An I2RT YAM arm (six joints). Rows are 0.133 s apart.
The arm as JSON. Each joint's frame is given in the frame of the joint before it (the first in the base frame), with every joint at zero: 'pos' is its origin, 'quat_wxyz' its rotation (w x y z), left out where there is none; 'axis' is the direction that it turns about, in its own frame. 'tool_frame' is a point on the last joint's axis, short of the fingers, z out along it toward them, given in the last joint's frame.
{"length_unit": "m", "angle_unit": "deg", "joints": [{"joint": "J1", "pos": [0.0, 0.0, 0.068], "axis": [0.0, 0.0, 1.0]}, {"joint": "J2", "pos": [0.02, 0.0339, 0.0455], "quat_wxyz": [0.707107, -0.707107, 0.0, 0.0], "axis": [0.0, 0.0, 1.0]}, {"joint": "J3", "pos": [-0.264, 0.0, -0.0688], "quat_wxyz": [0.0, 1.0, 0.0, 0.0], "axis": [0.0, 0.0, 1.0]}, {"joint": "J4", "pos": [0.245, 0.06, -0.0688], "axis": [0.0, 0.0, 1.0]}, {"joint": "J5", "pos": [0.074, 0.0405, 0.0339], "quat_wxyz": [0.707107, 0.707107, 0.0, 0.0], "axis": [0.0, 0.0, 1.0]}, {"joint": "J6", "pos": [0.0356, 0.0, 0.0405], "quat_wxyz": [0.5, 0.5, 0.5, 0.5], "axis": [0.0, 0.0, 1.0]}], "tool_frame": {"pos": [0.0, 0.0, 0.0], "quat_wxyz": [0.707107, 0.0, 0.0, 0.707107]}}
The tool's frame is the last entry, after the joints.
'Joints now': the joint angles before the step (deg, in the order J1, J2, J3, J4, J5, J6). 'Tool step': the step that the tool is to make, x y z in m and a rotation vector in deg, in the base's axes. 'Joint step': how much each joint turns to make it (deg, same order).
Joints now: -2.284, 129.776, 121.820, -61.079, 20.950, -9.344
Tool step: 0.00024, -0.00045, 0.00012, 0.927, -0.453, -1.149
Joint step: -0.088, 0.130, 0.281, -0.239, -0.503, 1.420
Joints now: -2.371, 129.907, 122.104, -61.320, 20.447, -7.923
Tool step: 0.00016, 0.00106, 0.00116, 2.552, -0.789, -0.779
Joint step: -0.023, -0.021, 0.307, -0.219, -2.142, 1.727
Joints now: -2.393, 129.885, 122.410, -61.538, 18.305, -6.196
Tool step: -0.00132, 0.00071, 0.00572, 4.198, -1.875, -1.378
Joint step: -0.175, -0.764, 0.024, 0.108, -3.540, 2.798
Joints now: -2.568, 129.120, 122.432, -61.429, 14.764, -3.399
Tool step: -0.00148, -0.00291, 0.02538, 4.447, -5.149, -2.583
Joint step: -0.613, -1.530, 2.687, -0.152, -3.497, 3.803
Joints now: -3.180, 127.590, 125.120, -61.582, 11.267, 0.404
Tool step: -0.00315, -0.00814, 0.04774, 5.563, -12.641, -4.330
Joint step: -1.290, -3.759, 2.513, 5.006, -3.847, 6.011
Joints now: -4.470, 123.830, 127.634, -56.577, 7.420, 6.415
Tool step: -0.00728, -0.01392, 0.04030, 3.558, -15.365, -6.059
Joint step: -1.814, -5.682, -3.758, 12.239, -0.590, 6.557
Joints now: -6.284, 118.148, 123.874, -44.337, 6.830, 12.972
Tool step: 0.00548, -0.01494, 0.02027, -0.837, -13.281, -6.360
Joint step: -1.442, -1.617, -2.555, 13.725, 3.739, 3.323
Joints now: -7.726, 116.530, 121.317, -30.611, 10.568, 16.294
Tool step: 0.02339, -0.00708, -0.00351, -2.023, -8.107, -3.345
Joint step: -0.219, 3.891, 1.595, 10.536, 3.234, 0.328
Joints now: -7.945, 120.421, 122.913, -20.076, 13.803, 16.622
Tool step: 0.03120, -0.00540, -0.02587, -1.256, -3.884, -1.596
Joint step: 0.000, 6.711, 2.909, 7.889, 1.727, -0.262
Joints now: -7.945, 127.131, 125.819, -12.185, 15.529, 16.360
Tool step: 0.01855, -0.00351, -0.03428, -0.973, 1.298, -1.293
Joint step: 0.000, 4.501, -0.003, 3.585, 1.531, -0.831
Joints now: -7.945, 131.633, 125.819, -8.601, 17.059, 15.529
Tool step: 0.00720, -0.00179, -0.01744, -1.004, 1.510, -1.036
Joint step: 0.000, 2.078, 0.004, 1.004, 1.311, -0.940
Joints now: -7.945, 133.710, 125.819, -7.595, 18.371, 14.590
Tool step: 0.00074, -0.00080, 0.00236, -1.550, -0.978, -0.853
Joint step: 0.000, 0.089, 0.025, 1.637, 1.181, -1.203
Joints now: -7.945, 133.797, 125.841, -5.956, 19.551, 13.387
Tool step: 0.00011, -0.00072, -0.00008, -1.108, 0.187, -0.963
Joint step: 0.000, 0.088, 0.002, 0.370, 1.203, -0.918
